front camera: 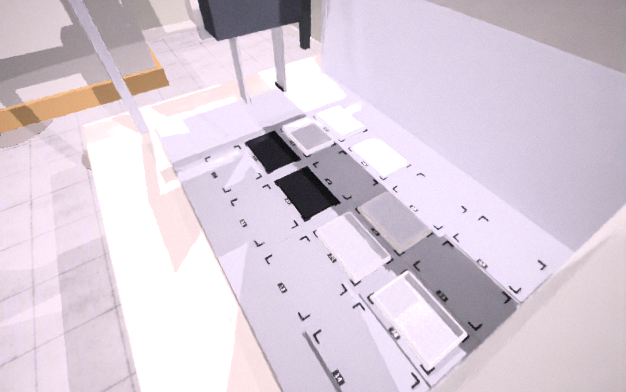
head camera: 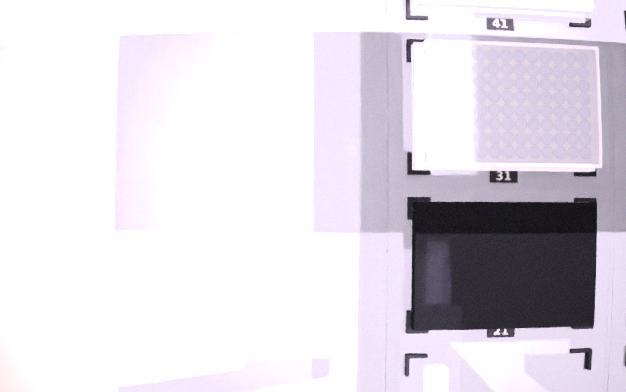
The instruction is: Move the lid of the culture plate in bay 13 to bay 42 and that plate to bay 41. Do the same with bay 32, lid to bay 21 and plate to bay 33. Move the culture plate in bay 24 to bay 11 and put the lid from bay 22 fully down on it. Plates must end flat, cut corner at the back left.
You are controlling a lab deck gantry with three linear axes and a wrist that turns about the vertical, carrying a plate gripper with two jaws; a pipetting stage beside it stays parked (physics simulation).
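Where they show: gripper, between the fingertips: [front camera: 263,94]; robot's base, origin of its link: [front camera: 206,159].
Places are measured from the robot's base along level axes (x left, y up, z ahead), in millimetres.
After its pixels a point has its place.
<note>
My gripper [front camera: 264,96] {y 160, x 150, z 64 mm} is open and empty beyond the far end of the deck's bays; it does not show in the head view. A black lid [front camera: 272,151] {y 8, x 148, z 73 mm} [head camera: 505,280] {y 8, x 141, z 62 mm} lies flat in bay 21, another black lid [front camera: 307,193] {y 8, x 147, z 238 mm} in bay 22. A white culture plate [front camera: 395,221] {y 15, x 252, z 402 mm} sits in bay 33. A white plate [front camera: 341,121] {y 14, x 363, z 73 mm} [head camera: 500,6] {y 12, x 324, z 58 mm} is in bay 41 and a flat white lid [front camera: 380,156] {y 8, x 362, z 235 mm} in bay 42. The plate in bay 24 [front camera: 419,320] {y 29, x 144, z 564 mm} sits flat. Glare hides the cut corners.
A white plate [front camera: 353,246] {y 14, x 146, z 401 mm} stands in bay 23 and a plate with round wells [front camera: 307,136] {y 14, x 249, z 77 mm} [head camera: 532,105] {y 14, x 256, z 77 mm} in bay 31. A pale wall [front camera: 465,110] {y 136, x 500, z 319 mm} rises along the deck's right side. A slanting pale post [front camera: 110,65] {y 182, x -102, z -207 mm} stands at the left, near an orange-edged table [front camera: 75,102].
</note>
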